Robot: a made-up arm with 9 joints. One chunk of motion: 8 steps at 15 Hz.
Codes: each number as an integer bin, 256 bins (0 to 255) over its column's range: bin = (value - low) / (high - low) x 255, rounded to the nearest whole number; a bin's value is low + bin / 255 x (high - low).
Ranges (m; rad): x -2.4..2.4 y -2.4..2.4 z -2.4..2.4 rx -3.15..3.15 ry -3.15..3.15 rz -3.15..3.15
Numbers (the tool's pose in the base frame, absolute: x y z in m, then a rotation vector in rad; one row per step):
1: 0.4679 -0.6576 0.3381 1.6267 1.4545 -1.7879
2: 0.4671 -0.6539 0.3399 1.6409 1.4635 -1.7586
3: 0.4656 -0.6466 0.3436 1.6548 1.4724 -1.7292
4: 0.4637 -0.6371 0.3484 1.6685 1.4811 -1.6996
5: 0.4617 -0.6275 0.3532 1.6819 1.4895 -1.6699
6: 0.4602 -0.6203 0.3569 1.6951 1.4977 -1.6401
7: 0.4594 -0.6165 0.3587 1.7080 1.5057 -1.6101
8: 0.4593 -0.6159 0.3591 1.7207 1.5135 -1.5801
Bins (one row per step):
1: 152 93 145 193 186 55
2: 152 93 146 194 187 56
3: 152 93 146 194 187 58
4: 152 94 146 195 187 59
5: 152 94 146 196 188 60
6: 152 95 146 196 188 61
7: 152 95 147 197 188 62
8: 152 95 147 197 189 64

